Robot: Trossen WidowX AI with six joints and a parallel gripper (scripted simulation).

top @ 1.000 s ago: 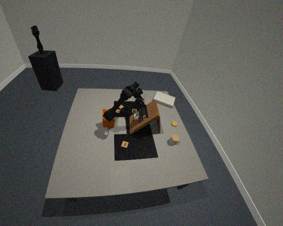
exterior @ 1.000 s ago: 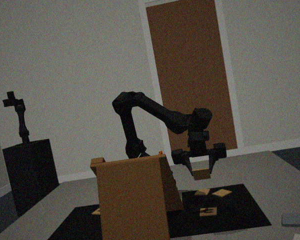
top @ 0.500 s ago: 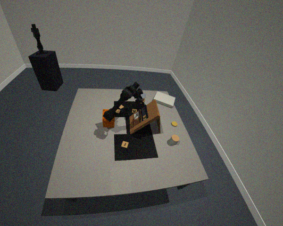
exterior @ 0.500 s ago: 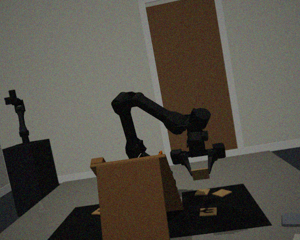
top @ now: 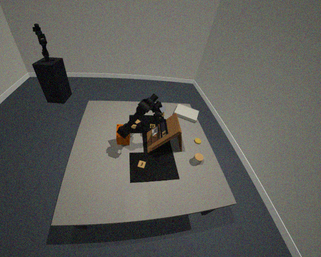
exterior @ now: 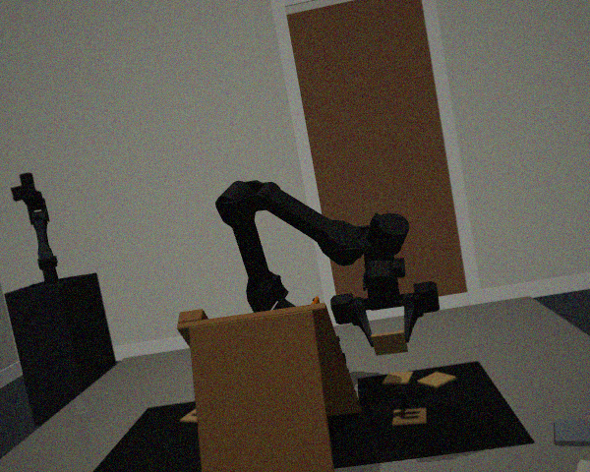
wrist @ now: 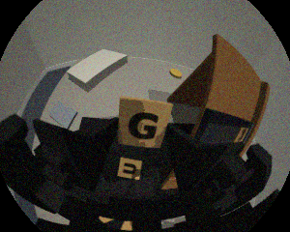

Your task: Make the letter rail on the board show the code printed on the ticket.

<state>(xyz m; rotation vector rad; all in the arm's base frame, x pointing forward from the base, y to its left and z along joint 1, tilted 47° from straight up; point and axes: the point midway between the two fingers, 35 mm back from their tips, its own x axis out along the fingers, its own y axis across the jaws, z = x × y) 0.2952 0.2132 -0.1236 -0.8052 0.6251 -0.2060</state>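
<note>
Now: gripper tip 50 mm past the white ticket, 140 mm to the left of it and 80 mm above it. Round my gripper tip: yellow disc 390 mm ahead, 150 mm to the right, 160 mm below; then black mat 120 mm behind, 210 mm to the right, 170 mm below; then grey-blue card 40 mm ahead, 310 mm to the left, 160 mm below.
</note>
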